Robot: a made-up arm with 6 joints.
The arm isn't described. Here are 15 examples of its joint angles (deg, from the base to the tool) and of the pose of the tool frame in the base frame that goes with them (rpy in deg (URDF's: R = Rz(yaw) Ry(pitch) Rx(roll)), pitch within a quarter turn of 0, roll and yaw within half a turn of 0; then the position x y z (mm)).
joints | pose
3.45 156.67 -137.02 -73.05 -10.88 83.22 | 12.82 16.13 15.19 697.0 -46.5 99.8
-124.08 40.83 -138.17 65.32 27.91 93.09 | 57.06 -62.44 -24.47 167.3 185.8 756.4
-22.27 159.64 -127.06 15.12 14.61 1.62 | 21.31 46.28 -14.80 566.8 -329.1 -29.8
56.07 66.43 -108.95 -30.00 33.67 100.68 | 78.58 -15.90 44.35 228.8 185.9 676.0
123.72 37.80 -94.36 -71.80 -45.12 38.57 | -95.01 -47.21 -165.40 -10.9 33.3 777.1
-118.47 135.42 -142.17 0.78 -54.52 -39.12 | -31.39 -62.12 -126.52 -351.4 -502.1 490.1
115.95 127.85 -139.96 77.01 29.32 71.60 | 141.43 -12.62 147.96 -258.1 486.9 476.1
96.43 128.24 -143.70 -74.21 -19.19 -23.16 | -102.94 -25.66 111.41 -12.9 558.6 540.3
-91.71 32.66 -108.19 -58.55 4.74 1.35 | -28.18 -73.21 -121.41 -82.4 79.9 790.3
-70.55 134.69 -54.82 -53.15 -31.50 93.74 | 81.12 48.85 -24.65 108.0 -358.7 -212.3
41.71 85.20 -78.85 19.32 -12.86 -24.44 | -4.70 -5.80 36.99 468.6 260.6 394.6
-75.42 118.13 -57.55 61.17 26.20 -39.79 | 71.93 61.26 -16.67 74.9 -441.3 -95.4
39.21 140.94 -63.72 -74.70 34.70 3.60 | -148.43 51.80 -44.34 382.5 107.7 -184.4
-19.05 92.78 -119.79 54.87 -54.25 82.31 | -175.47 -49.87 -89.13 364.4 -250.4 695.8
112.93 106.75 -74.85 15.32 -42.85 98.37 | 111.17 -16.52 107.04 -184.5 533.8 200.4
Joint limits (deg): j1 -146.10..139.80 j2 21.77..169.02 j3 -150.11..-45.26 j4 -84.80..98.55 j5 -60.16..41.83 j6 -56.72..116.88
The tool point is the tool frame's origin. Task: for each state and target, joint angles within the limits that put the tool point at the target. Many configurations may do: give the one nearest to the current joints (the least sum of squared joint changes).
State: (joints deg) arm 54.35 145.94 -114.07 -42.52 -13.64 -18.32
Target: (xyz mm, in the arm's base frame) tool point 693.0 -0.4 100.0
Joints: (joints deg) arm 8.47 150.91 -123.47 -41.15 -11.50 -17.75
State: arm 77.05 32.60 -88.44 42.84 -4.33 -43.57
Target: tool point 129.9 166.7 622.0
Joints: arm 77.67 24.11 -59.87 45.06 5.08 -40.16
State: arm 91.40 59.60 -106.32 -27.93 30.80 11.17
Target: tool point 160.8 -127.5 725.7
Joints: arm 106.26 25.27 -109.78 -34.56 41.83 12.53
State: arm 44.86 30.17 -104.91 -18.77 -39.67 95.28
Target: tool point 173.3 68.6 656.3
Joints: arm 35.05 24.56 -60.20 -23.55 -33.81 96.32
